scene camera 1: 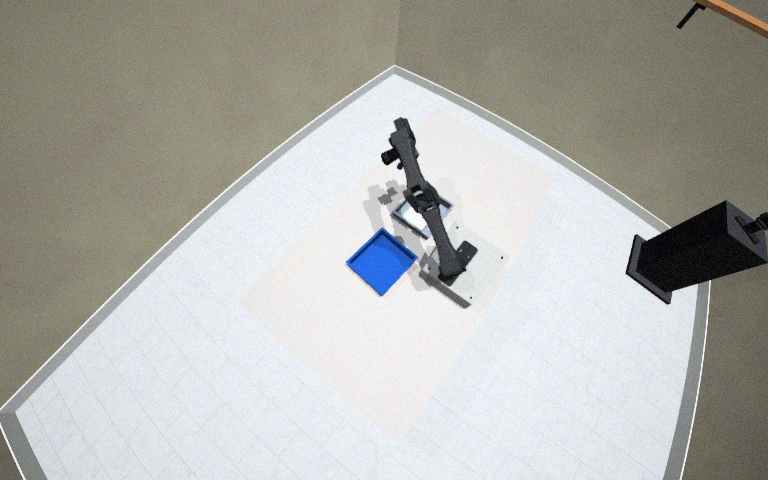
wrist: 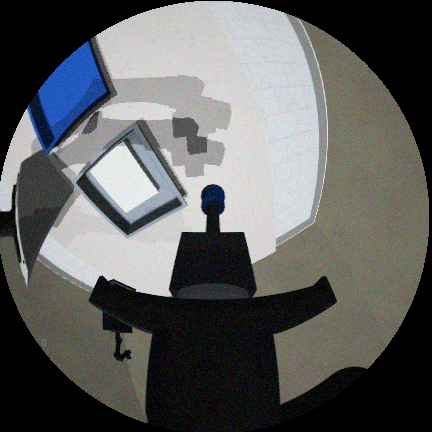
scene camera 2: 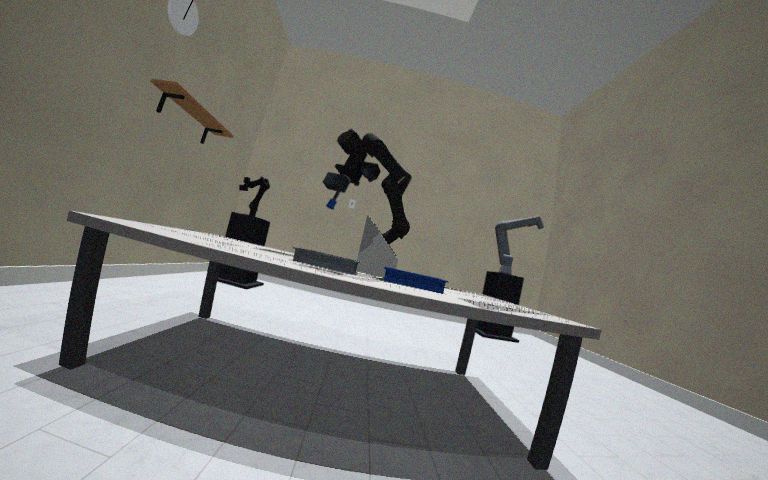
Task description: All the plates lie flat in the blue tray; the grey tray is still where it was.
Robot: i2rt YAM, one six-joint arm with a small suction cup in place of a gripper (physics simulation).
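Seen in the pictures: hand at its tool point: [scene camera 1: 399, 167] [wrist: 212, 194] [scene camera 2: 330, 207]; arm's base at its link origin: [scene camera 1: 457, 263] [scene camera 2: 383, 241].
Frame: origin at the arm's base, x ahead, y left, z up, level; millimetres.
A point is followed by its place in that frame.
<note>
My suction cup [scene camera 1: 399, 165] {z 38, x 468, y -225 mm} [scene camera 2: 331, 203] [wrist: 213, 195] is blue, points down and hangs high above the table with nothing on it. The grey tray [scene camera 1: 409, 226] {z -162, x 290, y -98 mm} [scene camera 2: 325, 261] {z -150, x 391, y -209 mm} [wrist: 155, 216] {z -134, x 299, y -325 mm} stands below and to one side of the cup, left of it in the wrist view. A white square plate [scene camera 1: 415, 217] {z -147, x 293, y -152 mm} [wrist: 122, 175] {z -148, x 297, y -178 mm} lies flat inside the grey tray; whether it is one plate or a stack I cannot tell. The arm covers part of this tray in scene camera 1. The blue tray [scene camera 1: 380, 266] {z -172, x 274, y 157 mm} [scene camera 2: 416, 280] {z -147, x 384, y 136 mm} [wrist: 70, 90] {z -172, x 291, y 120 mm} stands near the grey tray, and no plate shows in it.
The arm's base stands on a pale mounting plate [scene camera 1: 481, 266] {z 33, x -85, y -36 mm} beside both trays. A grey upright panel [scene camera 2: 378, 254] {z -76, x 107, y -14 mm} [wrist: 42, 200] {z -62, x 108, y -54 mm} rises near the base. Black pedestals [scene camera 1: 685, 249] [scene camera 2: 247, 228] with other arms stand beyond the table. A wooden shelf [scene camera 2: 195, 107] hangs on the wall.
</note>
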